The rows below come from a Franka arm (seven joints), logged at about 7 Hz.
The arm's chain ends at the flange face. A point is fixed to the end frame.
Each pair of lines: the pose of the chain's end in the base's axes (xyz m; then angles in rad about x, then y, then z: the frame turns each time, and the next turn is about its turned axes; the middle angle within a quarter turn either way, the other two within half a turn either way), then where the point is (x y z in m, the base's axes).
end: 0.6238 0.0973 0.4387 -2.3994 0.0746 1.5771
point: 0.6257 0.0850 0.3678
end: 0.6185 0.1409 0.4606 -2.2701 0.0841 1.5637
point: 0.6216 0.1378 0.3887
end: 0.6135 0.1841 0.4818 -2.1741 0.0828 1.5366
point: 0.6181 0.1878 0.4100
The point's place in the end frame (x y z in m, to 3 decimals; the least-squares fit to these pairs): 0.057 0.001 0.044
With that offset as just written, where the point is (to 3 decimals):
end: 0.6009 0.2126 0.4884 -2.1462 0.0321 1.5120
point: 0.605 0.218 0.417
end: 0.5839 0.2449 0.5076 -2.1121 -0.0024 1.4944
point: 0.587 0.253 0.436
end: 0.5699 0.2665 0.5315 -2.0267 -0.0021 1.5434
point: 0.570 0.281 0.461
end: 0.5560 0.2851 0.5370 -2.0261 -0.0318 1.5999
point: 0.552 0.299 0.467
